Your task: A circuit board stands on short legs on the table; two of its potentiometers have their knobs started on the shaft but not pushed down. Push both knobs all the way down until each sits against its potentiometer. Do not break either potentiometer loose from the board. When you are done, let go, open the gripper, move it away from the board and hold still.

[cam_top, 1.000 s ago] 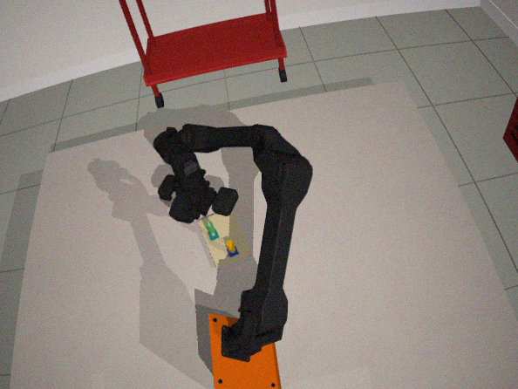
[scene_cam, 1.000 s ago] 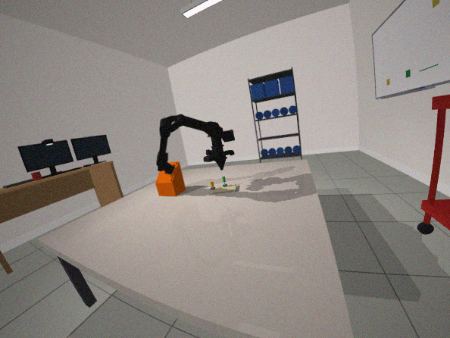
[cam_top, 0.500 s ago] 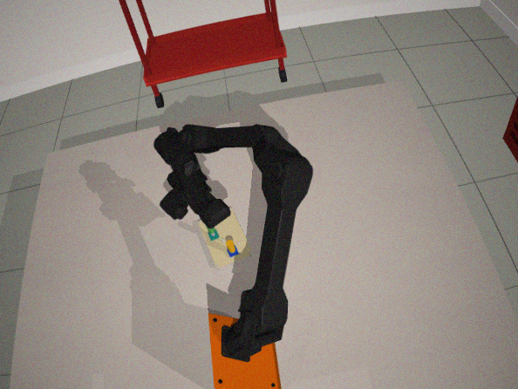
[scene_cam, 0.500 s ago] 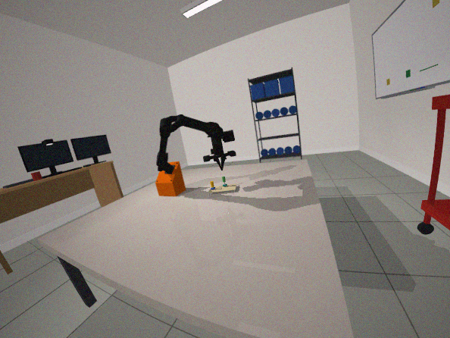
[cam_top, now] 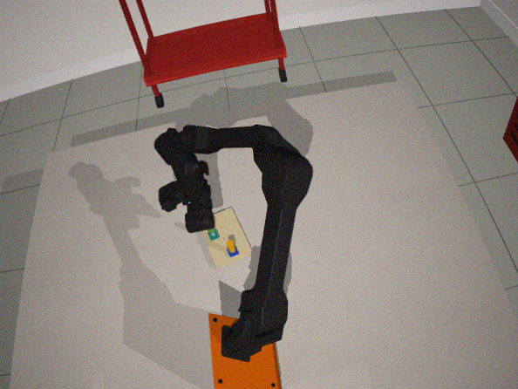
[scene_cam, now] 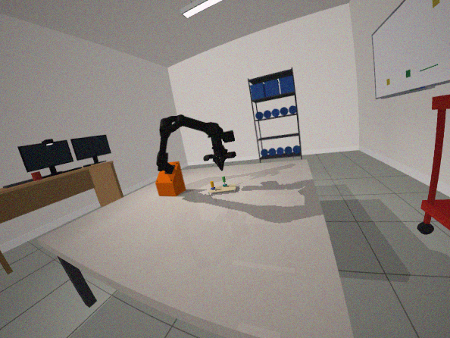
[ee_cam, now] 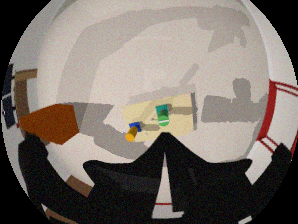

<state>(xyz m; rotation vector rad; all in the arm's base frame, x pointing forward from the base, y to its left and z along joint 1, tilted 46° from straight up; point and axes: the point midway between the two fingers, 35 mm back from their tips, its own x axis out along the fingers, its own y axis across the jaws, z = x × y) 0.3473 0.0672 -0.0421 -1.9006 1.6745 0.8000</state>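
The green knob is 5 cm below my gripper tip. The rest, counted from my gripper tip: orange knob: 7 cm below, 5 cm to the right, 5 cm behind.
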